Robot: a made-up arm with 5 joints.
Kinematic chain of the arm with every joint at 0, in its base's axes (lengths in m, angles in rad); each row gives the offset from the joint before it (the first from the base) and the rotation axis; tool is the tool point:
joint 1: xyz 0 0 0.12 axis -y
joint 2: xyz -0.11 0.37 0 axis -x
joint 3: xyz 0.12 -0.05 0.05 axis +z
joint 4: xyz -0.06 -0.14 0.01 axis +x
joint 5: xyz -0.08 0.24 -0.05 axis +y
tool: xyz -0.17 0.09 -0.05
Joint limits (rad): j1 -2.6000..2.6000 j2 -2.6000..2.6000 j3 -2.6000..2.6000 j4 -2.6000..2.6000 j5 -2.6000..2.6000
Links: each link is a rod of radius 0.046 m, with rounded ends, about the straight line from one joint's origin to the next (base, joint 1, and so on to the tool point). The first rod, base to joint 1, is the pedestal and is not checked.
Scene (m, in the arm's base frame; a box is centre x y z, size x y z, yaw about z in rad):
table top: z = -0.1
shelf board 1: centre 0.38 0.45 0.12 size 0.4 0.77 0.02 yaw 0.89
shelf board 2: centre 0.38 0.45 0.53 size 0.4 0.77 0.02 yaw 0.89
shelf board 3: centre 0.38 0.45 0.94 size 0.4 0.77 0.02 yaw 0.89
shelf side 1: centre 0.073 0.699 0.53 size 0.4 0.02 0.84 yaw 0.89
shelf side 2: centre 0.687 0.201 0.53 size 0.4 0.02 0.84 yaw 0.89
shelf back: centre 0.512 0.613 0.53 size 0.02 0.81 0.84 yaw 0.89
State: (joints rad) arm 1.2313 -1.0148 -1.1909 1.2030 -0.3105
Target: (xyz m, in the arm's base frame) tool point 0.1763 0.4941 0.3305
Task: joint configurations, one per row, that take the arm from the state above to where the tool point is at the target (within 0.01 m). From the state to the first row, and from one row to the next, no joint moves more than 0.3 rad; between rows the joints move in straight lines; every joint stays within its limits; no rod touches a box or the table.
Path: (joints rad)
1: 0.9987 -0.9141 -1.3207 0.9328 -0.5078
2: 0.7661 -0.8134 -1.4505 0.6627 -0.7051
3: 0.5336 -0.7128 -1.5803 0.3925 -0.9024

